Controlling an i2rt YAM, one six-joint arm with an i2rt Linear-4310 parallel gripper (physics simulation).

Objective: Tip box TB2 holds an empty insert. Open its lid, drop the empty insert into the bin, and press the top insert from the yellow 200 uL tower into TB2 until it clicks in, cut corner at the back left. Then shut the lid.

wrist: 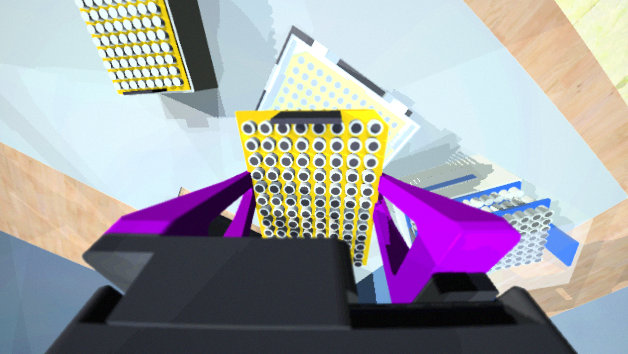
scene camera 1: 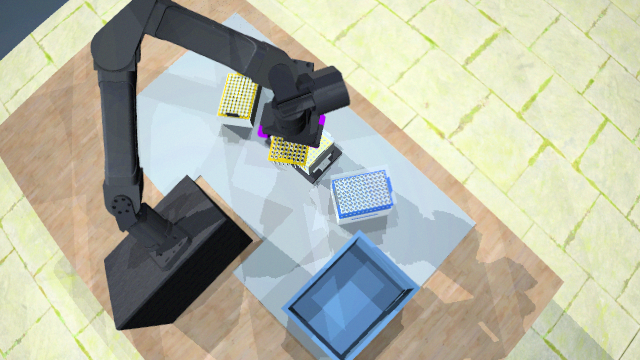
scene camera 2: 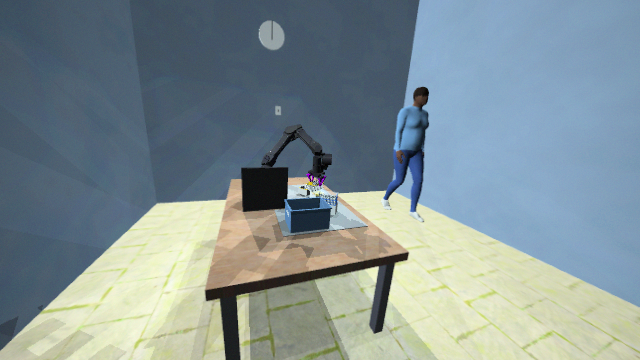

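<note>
My gripper (scene camera 1: 292, 126) (scene camera 2: 316, 180) (wrist: 313, 176) is shut on a yellow insert (scene camera 1: 288, 151) (wrist: 310, 153) filled with tips, its fingers at the long sides. The insert hangs in the air, overlapping part of TB2 in both the scene camera 1 and wrist views. TB2 (scene camera 1: 320, 152) (wrist: 325, 82) is a white box on a dark base, turned at an angle to the insert. Its top shows a pale yellow dotted surface inside white edges; no raised lid shows, and I cannot tell clearly how the lid sits. The yellow tower (scene camera 1: 239, 97) (wrist: 135, 50) stands to the left, full of tips.
The blue bin (scene camera 1: 389, 258) (scene camera 2: 307, 220) stands at the lower end of the grey mat (scene camera 1: 170, 115). No insert shows in it. A blue tip tower (scene camera 1: 362, 195) (wrist: 525, 235) stands between TB2 and the bin. A black block (scene camera 1: 180, 270) (scene camera 2: 265, 189) carries the arm. A person (scene camera 2: 412, 130) is beyond the table.
</note>
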